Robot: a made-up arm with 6 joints.
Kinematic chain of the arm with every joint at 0, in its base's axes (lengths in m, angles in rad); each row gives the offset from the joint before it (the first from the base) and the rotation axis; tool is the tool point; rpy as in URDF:
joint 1: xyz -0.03 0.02 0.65 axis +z
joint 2: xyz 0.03 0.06 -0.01 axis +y
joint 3: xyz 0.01 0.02 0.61 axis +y
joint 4: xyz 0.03 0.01 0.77 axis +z
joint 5: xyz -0.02 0 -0.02 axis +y
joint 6: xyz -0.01 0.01 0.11 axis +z
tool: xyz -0.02 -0.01 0 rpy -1.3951 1.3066 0.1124
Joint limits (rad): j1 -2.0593..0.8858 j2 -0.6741..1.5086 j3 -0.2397..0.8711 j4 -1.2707..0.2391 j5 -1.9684..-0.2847 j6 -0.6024..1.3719
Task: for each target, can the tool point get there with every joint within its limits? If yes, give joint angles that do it. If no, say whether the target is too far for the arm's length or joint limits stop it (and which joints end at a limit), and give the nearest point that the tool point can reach.
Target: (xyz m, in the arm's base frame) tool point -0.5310 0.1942 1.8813
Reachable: yes | joints 0.0259 -0.3717 0.0155 -0.8302 -1.4283 0.0836
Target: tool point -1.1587 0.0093 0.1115
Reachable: no: joint limits stop it (at a limit: joint 1, joint 2, joint 3, joint 4, joint 5) | nearest point -0.5344 -1.0405 0.2224 | short by 1.226 m
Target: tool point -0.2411 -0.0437 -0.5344
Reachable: no: joint limits stop it (at a limit: joint 1, joint 2, joint 3, joint 4, joint 5, joint 6) | nearest point -0.3713 -1.0441 0.1704 | short by 1.231 m
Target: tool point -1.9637 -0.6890 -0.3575
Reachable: no: too far | nearest point -0.5621 -1.1128 0.0766 | short by 1.527 m
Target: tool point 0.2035 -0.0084 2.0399
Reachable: yes | joints -0.4669 0.0887 0.1867 0.0891 -0.8683 -0.0371
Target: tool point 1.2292 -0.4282 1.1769
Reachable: yes | joints -0.4675 1.1212 0.1718 -0.7730 -1.0653 0.9235
